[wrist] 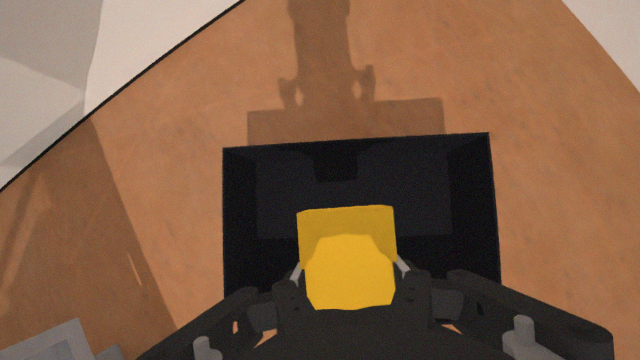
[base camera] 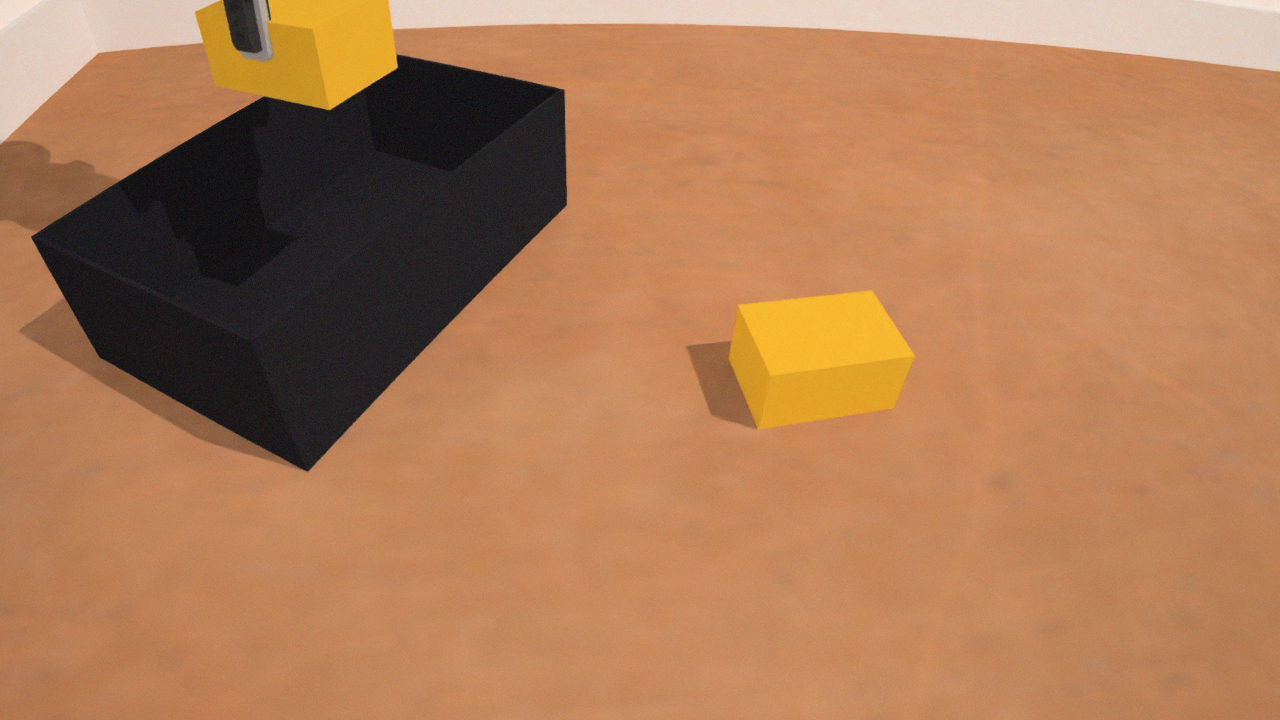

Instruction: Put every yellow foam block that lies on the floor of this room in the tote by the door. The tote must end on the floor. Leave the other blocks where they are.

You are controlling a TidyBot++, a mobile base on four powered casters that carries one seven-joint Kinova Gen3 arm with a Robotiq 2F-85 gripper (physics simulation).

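Frame: origin at the arm's base, x left, y ahead, z down, level; centimetres.
Seen in the pictures: gripper, fingertip midpoint: [wrist: 348, 271] [base camera: 297, 38].
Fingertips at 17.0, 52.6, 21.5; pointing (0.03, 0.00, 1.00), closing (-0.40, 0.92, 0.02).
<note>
Offsets run from my fingertips to a thing's top centre, as dx, dy, dz. Level surfaces: height alone.
A black tote @(+1.1, +1.5, +8.2) [base camera: 411, 277] [wrist: 475, 200] stands on the floor at the left in the base view. My gripper [wrist: 348, 271] is shut on a yellow foam block @(+0.0, +0.0, -2.2) [base camera: 358, 53] [wrist: 347, 272] and holds it above the tote; in the base view one fingertip shows against the block's side. Another yellow foam block @(-30.5, -9.4, +13.7) [base camera: 823, 358] lies flat on the floor, apart from the tote and to its right in the base view. The visible part of the tote's inside shows no block; the near part of its inside is hidden by the gripper in the wrist view.
White walls [base camera: 716, 12] [wrist: 145, 30] stand behind the tote. A grey object [wrist: 47, 345] shows at the lower left corner of the wrist view. The arm's shadow falls on the floor @(dz +18.2) [wrist: 200, 100] beyond the tote.
</note>
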